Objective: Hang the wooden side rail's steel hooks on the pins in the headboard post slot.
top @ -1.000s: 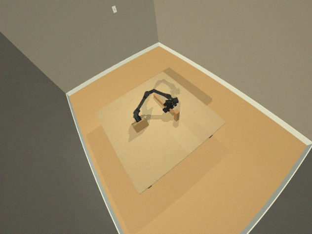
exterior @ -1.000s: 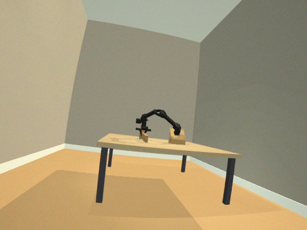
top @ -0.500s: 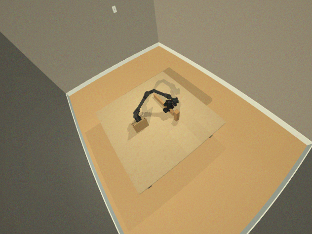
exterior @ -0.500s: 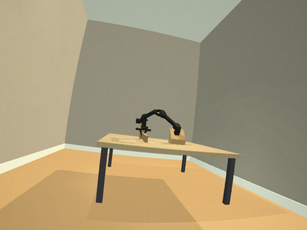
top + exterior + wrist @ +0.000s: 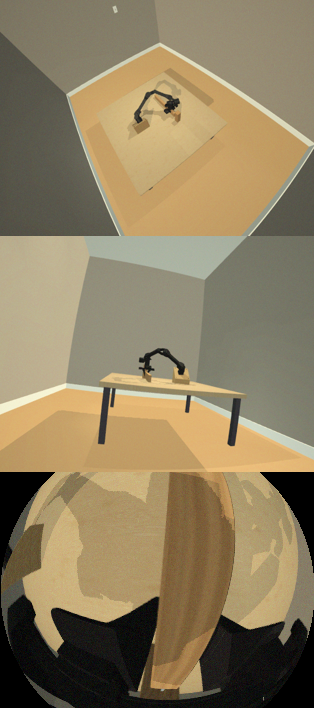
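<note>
Right now my gripper tip is 13 cm to the left of the headboard post and 4 cm below it.
</note>
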